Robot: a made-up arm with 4 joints.
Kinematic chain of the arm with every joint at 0, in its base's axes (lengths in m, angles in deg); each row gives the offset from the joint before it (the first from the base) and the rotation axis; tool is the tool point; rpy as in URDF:
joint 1: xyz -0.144 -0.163 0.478 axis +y
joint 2: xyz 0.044 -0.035 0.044 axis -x
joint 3: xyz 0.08 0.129 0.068 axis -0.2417 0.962 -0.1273
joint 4: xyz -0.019 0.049 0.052 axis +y
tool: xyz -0.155 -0.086 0.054 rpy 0 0 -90
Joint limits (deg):
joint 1: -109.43..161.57
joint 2: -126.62..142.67
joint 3: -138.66..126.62
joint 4: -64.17..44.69
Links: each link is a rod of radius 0.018 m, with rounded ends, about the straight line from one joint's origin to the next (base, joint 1, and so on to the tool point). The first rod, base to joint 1, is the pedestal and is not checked.
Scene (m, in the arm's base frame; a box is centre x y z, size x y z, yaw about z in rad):
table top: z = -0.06
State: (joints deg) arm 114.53 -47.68 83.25 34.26
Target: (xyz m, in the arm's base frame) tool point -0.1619 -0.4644 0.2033
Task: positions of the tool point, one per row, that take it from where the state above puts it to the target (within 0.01 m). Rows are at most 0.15 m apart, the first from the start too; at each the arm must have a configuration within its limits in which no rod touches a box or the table.
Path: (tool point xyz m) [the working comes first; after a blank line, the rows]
Joints at the target: 144.08 -86.10 59.75 19.14
Straight joint move there: clear.

1: -0.0404 -0.3316 0.0983
2: -0.1036 -0.4064 0.1360
3: -0.1619 -0.4644 0.2033

